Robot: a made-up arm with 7 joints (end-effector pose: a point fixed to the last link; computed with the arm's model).
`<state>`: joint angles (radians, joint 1 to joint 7).
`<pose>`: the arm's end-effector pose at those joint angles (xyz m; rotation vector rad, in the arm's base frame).
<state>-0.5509 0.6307 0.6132 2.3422 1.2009 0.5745 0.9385</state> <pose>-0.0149 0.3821 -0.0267 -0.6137 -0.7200 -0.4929</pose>
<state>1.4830 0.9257 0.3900 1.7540 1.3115 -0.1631 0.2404</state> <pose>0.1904 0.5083 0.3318 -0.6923 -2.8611 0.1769</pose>
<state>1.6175 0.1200 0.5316 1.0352 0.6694 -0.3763 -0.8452</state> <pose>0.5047 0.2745 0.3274 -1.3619 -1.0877 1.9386</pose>
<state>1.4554 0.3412 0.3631 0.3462 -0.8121 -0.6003 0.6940</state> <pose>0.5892 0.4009 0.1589 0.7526 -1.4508 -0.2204</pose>
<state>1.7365 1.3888 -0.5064 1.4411 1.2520 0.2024 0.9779</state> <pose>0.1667 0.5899 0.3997 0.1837 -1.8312 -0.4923</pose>
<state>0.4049 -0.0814 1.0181 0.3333 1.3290 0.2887 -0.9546</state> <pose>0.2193 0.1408 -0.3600 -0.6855 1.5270 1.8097</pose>
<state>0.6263 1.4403 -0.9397 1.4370 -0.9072 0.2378 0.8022</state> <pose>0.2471 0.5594 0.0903 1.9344 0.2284 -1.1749</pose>
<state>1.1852 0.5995 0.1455 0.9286 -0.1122 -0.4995 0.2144</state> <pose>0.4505 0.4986 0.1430 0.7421 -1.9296 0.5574</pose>
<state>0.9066 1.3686 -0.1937 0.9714 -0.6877 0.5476 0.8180</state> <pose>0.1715 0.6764 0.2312 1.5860 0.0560 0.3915</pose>
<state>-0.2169 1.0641 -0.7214 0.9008 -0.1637 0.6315 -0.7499</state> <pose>-0.0121 0.5625 -0.1683 2.2378 -0.0082 -0.4838</pose>
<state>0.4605 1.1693 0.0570 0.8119 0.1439 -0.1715 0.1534</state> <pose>0.1771 0.6830 0.0441 1.2259 -0.8891 0.5006</pose>
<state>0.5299 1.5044 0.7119 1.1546 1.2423 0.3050 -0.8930</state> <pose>0.0433 0.6213 0.2736 0.1430 -1.2261 2.0893</pose>
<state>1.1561 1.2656 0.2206 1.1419 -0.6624 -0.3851 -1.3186</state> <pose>0.1918 0.6601 0.2465 -1.2599 1.6295 -1.4084</pose>
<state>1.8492 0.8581 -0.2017 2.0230 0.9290 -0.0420 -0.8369</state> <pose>0.1993 0.3574 0.3920 -0.7986 -2.5801 0.8907</pose>
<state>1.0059 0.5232 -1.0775 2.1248 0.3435 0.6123 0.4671</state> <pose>0.3558 0.1785 0.0768 0.2878 -1.1436 -1.1992</pose>
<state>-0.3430 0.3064 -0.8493 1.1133 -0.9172 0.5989 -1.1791</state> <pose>-0.1267 0.1989 -0.3484 1.7090 -1.1616 -0.3776</pose>
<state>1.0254 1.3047 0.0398 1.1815 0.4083 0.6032 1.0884</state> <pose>0.1849 0.6657 0.2501 0.4603 -0.9227 0.0714</pose>
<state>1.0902 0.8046 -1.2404 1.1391 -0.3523 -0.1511 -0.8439</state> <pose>0.4427 0.4074 0.0007 1.4067 -1.9385 -0.0197</pose>
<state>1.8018 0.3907 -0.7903 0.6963 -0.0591 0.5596 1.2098</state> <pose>0.5549 0.3291 0.4114 0.6342 -0.7292 -0.5915</pose>
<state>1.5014 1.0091 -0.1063 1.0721 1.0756 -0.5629 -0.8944</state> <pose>0.3108 0.5552 0.3203 -0.7798 -1.8456 2.0648</pose>
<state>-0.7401 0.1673 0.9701 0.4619 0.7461 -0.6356 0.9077</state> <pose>-0.4519 0.3354 -0.2631 0.4164 -0.2014 1.1384</pose>
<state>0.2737 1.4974 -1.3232 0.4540 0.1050 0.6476 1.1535</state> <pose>0.0545 0.7686 0.0894 0.9294 1.5845 0.0089</pose>
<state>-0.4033 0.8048 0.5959 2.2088 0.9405 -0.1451 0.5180</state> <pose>0.0406 0.4356 0.0207 -0.0429 -1.4726 -0.1751</pose>
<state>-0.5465 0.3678 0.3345 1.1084 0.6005 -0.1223 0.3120</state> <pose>-0.1531 0.4066 -0.2882 0.2462 -0.1809 0.6924</pose>
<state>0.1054 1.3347 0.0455 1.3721 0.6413 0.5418 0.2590</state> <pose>0.1508 0.6104 0.1015 0.8409 -0.4135 0.2733</pose>
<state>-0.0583 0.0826 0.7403 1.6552 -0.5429 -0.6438 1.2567</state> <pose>0.1077 0.3475 -0.1788 0.7775 -0.9062 -0.6389</pose>
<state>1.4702 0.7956 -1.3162 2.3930 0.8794 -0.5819 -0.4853</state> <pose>0.2907 0.2239 0.1905 -0.8440 -1.8032 -0.5131</pose>
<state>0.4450 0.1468 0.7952 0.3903 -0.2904 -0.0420 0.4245</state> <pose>0.2395 0.2938 -0.3776 0.0799 -0.1859 0.6225</pose>
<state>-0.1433 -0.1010 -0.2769 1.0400 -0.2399 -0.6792 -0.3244</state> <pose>0.0560 0.0621 -0.3675 0.1875 -0.9554 0.3591</pose>
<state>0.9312 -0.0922 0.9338 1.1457 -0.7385 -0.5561 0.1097</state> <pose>0.4495 0.2587 -0.0805 0.6389 -1.5335 1.0103</pose>
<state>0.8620 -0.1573 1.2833 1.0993 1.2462 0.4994 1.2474</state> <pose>0.4434 0.2143 -0.1689 -1.9113 -1.9178 0.5813</pose>
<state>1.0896 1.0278 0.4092 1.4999 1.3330 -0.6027 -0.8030</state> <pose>0.2126 0.5359 0.2487 -1.2737 -2.0090 1.7912</pose>
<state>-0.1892 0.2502 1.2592 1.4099 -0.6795 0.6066 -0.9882</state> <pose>-0.0692 0.3900 -0.2352 2.2724 0.4834 1.6913</pose>
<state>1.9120 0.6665 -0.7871 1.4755 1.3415 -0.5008 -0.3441</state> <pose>0.3683 0.3030 0.4639 -0.9208 -2.1512 0.3296</pose>
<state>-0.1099 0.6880 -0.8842 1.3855 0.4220 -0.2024 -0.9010</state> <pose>0.0335 0.3135 -0.2832 0.7290 -0.5860 0.3642</pose>
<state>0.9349 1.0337 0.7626 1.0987 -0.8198 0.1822 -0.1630</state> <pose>0.1714 0.6398 0.1344 1.7691 -0.8804 1.6593</pose>
